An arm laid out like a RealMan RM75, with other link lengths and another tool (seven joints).
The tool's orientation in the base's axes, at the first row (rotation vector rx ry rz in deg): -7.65, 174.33, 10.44
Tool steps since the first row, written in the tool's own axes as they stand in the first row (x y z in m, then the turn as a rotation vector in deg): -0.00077, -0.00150, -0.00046, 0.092, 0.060, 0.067; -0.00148, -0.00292, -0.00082, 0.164, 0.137, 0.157; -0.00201, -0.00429, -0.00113, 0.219, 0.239, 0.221; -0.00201, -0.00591, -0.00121, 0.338, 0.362, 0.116; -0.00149, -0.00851, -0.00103, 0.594, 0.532, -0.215; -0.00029, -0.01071, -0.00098, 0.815, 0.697, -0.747; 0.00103, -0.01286, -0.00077, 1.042, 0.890, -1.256; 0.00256, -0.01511, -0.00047, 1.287, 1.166, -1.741; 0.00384, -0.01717, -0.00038, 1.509, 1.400, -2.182; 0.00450, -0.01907, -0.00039, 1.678, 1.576, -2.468; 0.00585, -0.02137, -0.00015, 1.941, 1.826, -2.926
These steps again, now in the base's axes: 0.00086, -0.00148, 0.00036, -0.091, 0.060, -0.068; 0.00167, -0.00287, 0.00062, -0.162, 0.141, -0.155; 0.00229, -0.00422, 0.00082, -0.221, 0.246, -0.212; 0.00244, -0.00583, 0.00071, -0.359, 0.345, -0.105; 0.00218, -0.00842, 0.00018, -0.657, 0.451, 0.217; 0.00120, -0.01069, -0.00023, -0.937, 0.531, 0.741; 0.00010, -0.01290, -0.00081, -1.223, 0.641, 1.245; -0.00118, -0.01521, -0.00152, -1.533, 0.834, 1.733; -0.00225, -0.01734, -0.00196, -1.812, 0.993, 2.174; -0.00273, -0.01928, -0.00224, -2.020, 1.119, 2.461; -0.00384, -0.02163, -0.00287, -2.343, 1.288, 2.918
